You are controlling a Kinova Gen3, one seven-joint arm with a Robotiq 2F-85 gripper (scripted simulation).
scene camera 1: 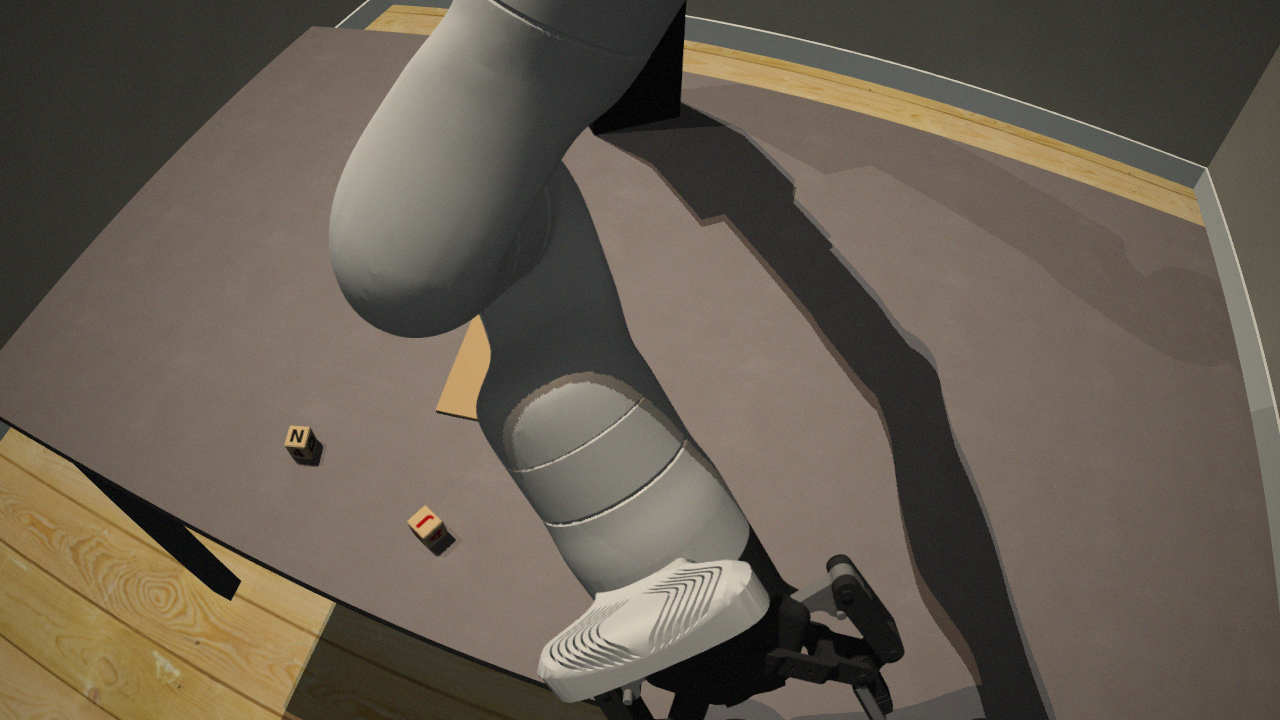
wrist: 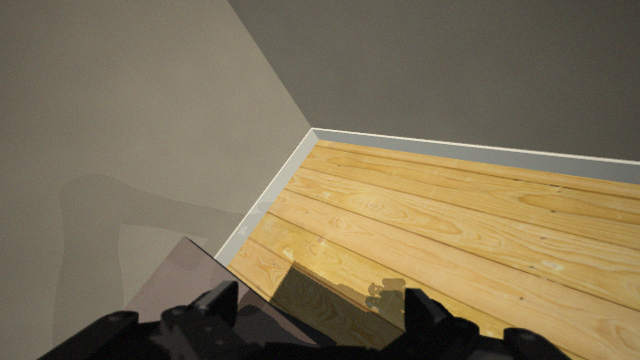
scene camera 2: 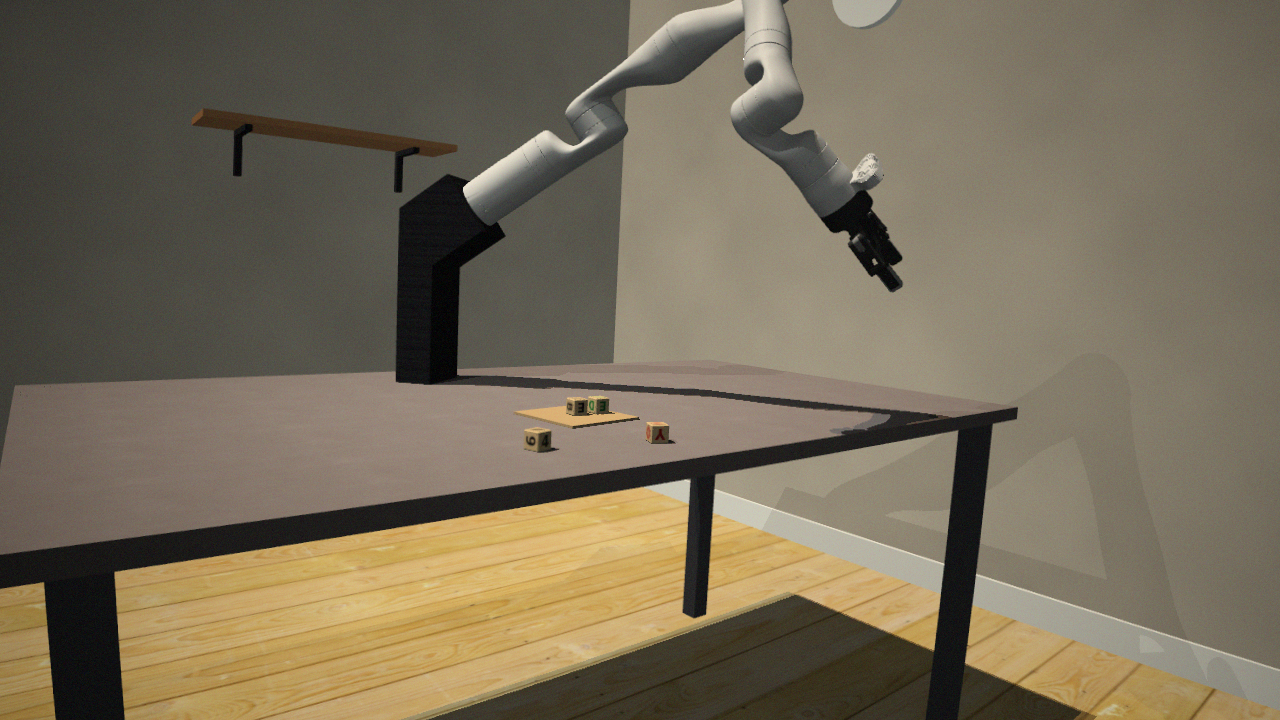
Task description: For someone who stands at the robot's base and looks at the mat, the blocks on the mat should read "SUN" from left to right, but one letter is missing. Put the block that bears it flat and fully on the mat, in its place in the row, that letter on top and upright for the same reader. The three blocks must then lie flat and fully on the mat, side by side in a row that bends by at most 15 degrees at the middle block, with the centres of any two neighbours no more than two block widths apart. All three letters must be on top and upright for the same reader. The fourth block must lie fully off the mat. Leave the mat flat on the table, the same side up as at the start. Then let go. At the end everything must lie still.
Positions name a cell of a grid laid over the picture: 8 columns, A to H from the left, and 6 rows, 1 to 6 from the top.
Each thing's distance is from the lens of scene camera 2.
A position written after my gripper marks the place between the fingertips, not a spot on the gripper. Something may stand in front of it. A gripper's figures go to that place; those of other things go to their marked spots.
my gripper (scene camera 2: F3): 1.21 m
mat (scene camera 2: D4): 1.20 m
